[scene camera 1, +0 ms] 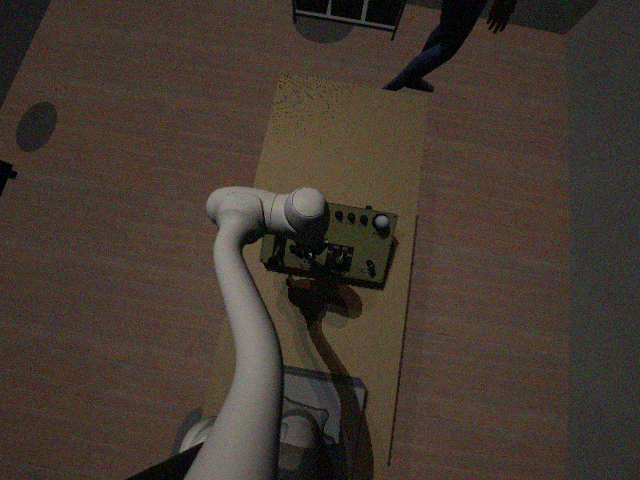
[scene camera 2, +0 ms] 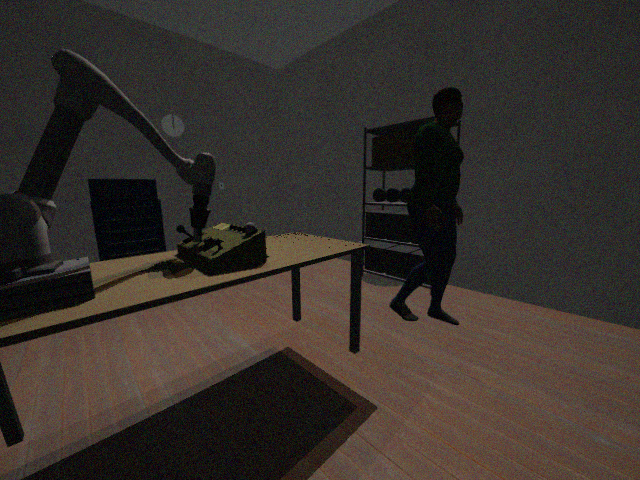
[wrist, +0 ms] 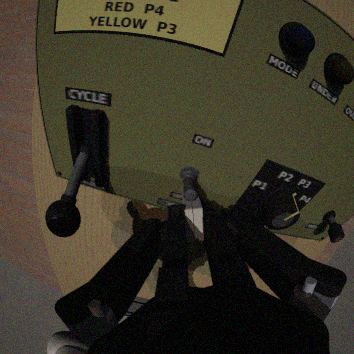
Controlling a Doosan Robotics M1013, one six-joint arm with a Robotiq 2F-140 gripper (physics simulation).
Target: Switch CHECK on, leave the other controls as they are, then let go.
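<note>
The green control panel stands on the table. In the wrist view, a small grey toggle switch sits below the ON label. Its lever looks short, with its end toward the fingers; its exact tilt is hard to tell. The name CHECK is not readable. My gripper is shut and empty, low over the panel's near edge, its fingertips right by the lever on the side away from ON. Whether they touch is unclear. The fingers hide the lettering below the switch.
The CYCLE lever is left of the switch. The P1–P4 dial and another small toggle are right. The MODE knob is in the upper row. A person stands beyond the table.
</note>
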